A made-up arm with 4 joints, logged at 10 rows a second.
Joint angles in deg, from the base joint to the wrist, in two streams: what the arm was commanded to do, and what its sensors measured. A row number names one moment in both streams.
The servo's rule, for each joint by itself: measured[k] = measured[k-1] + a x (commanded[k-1-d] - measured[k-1]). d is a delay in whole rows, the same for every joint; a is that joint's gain. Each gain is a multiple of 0.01, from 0.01 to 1. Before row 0 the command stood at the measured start. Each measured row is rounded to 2 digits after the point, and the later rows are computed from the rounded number. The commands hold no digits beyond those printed.
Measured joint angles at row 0:
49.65, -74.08, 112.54, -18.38
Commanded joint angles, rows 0 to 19:
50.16, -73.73, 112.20, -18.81
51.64, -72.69, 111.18, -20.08
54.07, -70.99, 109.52, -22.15
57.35, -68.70, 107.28, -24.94
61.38, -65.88, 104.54, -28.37
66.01, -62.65, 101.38, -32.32
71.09, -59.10, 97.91, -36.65
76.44, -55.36, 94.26, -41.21
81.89, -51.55, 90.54, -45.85
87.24, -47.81, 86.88, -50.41
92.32, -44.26, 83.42, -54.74
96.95, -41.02, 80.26, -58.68
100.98, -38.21, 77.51, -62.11
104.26, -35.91, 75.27, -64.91
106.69, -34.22, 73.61, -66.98
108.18, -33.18, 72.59, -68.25
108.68, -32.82, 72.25, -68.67
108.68, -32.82, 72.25, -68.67
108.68, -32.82, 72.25, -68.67
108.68, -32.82, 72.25, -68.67
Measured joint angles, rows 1 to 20:
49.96, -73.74, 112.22, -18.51
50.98, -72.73, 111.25, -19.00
52.86, -71.06, 109.64, -19.98
55.60, -68.79, 107.45, -21.52
59.13, -66.00, 104.74, -23.64
63.33, -62.78, 101.62, -26.33
68.06, -59.25, 98.17, -29.53
73.17, -55.52, 94.53, -33.15
78.49, -51.71, 90.82, -37.09
83.83, -47.97, 87.16, -41.22
89.01, -44.41, 83.68, -45.41
93.85, -41.16, 80.50, -49.52
98.20, -38.33, 77.72, -53.42
101.90, -36.01, 75.44, -56.98
104.82, -34.29, 73.74, -60.08
106.87, -33.22, 72.67, -62.61
107.97, -32.84, 72.28, -64.49
108.40, -32.82, 72.25, -65.79
108.57, -32.82, 72.25, -66.68
108.64, -32.82, 72.25, -67.30
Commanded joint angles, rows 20 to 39:
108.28, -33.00, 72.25, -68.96
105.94, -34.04, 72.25, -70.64
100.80, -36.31, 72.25, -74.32
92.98, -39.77, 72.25, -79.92
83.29, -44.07, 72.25, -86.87
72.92, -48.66, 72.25, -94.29
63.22, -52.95, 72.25, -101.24
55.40, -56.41, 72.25, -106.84
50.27, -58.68, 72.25, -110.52
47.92, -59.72, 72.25, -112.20
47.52, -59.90, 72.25, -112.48
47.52, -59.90, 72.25, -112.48
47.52, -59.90, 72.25, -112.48
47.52, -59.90, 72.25, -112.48
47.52, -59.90, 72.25, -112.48
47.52, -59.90, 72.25, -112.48
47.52, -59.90, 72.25, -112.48
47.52, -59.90, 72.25, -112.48
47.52, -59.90, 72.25, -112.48
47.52, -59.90, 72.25, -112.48
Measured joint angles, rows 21 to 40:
108.42, -32.99, 72.25, -67.81
106.91, -34.00, 72.25, -68.69
103.18, -36.22, 72.25, -70.44
96.96, -39.63, 72.25, -73.38
88.62, -43.89, 72.25, -77.56
79.04, -48.47, 72.25, -82.75
69.39, -52.77, 72.25, -88.48
60.86, -56.26, 72.25, -94.17
54.40, -58.58, 72.25, -99.24
50.45, -59.67, 72.25, -103.26
48.66, -59.89, 72.25, -106.12
47.96, -59.90, 72.25, -108.09
47.69, -59.90, 72.25, -109.45
47.59, -59.90, 72.25, -110.39
47.55, -59.90, 72.25, -111.04
47.53, -59.90, 72.25, -111.49
47.52, -59.90, 72.25, -111.80
47.52, -59.90, 72.25, -112.01
47.52, -59.90, 72.25, -112.16
47.52, -59.90, 72.25, -112.26

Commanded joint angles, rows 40 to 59:
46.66, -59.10, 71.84, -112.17
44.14, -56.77, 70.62, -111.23
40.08, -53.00, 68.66, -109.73
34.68, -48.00, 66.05, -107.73
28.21, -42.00, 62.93, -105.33
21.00, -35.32, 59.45, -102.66
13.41, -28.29, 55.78, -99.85
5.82, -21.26, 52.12, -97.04
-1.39, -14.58, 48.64, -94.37
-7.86, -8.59, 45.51, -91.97
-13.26, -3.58, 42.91, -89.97
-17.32, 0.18, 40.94, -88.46
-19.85, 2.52, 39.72, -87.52
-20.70, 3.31, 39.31, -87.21
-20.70, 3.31, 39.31, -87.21
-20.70, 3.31, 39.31, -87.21
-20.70, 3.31, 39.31, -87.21
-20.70, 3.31, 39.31, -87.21
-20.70, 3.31, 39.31, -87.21
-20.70, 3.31, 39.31, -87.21
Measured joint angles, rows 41 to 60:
47.00, -59.13, 71.87, -112.23
45.26, -56.86, 70.71, -111.92
42.10, -53.15, 68.80, -111.24
37.57, -48.21, 66.24, -110.15
31.86, -42.25, 63.16, -108.66
25.24, -35.60, 59.71, -106.80
18.02, -28.58, 56.06, -104.65
10.58, -21.55, 52.40, -102.29
3.28, -14.86, 48.90, -99.83
-3.52, -8.84, 45.75, -97.39
-9.46, -3.79, 43.11, -95.09
-14.25, 0.02, 41.09, -93.03
-17.67, 2.42, 39.82, -91.32
-19.52, 3.27, 39.35, -90.05
-20.24, 3.31, 39.31, -89.17
-20.52, 3.31, 39.31, -88.56
-20.63, 3.31, 39.31, -88.14
-20.67, 3.31, 39.31, -87.85
-20.69, 3.31, 39.31, -87.65
-20.70, 3.31, 39.31, -87.51

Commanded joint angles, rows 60 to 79:
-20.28, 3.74, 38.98, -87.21
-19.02, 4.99, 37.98, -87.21
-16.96, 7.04, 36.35, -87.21
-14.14, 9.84, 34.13, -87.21
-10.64, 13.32, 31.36, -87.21
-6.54, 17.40, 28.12, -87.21
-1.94, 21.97, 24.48, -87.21
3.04, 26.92, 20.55, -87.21
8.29, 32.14, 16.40, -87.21
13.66, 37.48, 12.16, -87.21
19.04, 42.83, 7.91, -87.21
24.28, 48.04, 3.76, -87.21
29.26, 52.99, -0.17, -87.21
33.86, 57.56, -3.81, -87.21
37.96, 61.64, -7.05, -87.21
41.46, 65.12, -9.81, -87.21
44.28, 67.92, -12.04, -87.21
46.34, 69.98, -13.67, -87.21
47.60, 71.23, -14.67, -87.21
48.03, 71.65, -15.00, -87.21
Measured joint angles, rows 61 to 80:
-20.44, 3.72, 39.00, -87.42
-19.57, 4.94, 38.05, -87.35
-17.98, 6.96, 36.47, -87.31
-15.64, 9.72, 34.29, -87.28
-12.59, 13.18, 31.57, -87.26
-8.90, 17.23, 28.36, -87.24
-4.65, 21.78, 24.75, -87.23
0.04, 26.71, 20.84, -87.22
5.07, 31.92, 16.71, -87.22
10.31, 37.26, 12.48, -87.22
15.64, 42.61, 8.23, -87.22
20.91, 47.82, 4.07, -87.22
26.00, 52.78, 0.13, -87.22
30.79, 57.37, -3.53, -87.22
35.16, 61.47, -6.80, -87.22
39.00, 64.97, -9.60, -87.22
42.22, 67.80, -11.87, -87.22
44.73, 69.89, -13.54, -87.22
46.48, 71.18, -14.59, -87.22
47.43, 71.63, -14.97, -87.22

